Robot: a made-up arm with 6 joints.
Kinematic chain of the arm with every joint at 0, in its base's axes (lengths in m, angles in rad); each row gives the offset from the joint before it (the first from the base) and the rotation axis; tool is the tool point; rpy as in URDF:
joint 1: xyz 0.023 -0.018 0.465 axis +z
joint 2: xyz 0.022 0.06 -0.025 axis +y
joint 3: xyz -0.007 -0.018 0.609 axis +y
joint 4: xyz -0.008 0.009 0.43 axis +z
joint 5: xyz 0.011 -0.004 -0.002 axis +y
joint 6: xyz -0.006 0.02 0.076 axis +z
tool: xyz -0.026 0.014 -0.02 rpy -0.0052 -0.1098 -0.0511
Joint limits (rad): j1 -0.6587..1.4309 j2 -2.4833..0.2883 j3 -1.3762..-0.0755 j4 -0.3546..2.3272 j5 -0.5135..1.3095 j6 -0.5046..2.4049
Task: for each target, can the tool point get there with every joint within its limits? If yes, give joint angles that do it. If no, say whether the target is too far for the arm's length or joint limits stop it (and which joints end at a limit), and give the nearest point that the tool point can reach.
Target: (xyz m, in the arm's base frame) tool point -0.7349 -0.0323 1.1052
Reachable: yes | joints 0.1213 -0.5299 -0.7473 1.6044 0.5210 1.7658
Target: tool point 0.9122 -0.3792 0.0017
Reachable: no: joint limits stop it (at a limit: joint 1, joint 3, joint 5) | nearest point -0.0300 -0.4067 -0.2703 | short by 0.981 m
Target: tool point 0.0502 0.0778 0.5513
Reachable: no: joint limits stop it (at a limit: joint 1, joint 3, joint 4, joint 5, joint 6) | nearest point -0.2098 0.2459 1.1321 | short by 0.658 m
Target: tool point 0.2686 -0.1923 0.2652
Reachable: no: joint limits stop it (at a limit: joint 1, joint 3, joint 5) | nearest point -0.0683 -0.5291 -0.1496 | short by 0.632 m
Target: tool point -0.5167 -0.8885 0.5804
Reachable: yes | joints 1.0819 -1.1826 -0.4932 0.0251 -0.0041 0.4508
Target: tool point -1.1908 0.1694 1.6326
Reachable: no: too far | nearest point -0.7456 0.1007 1.2029 | short by 0.623 m
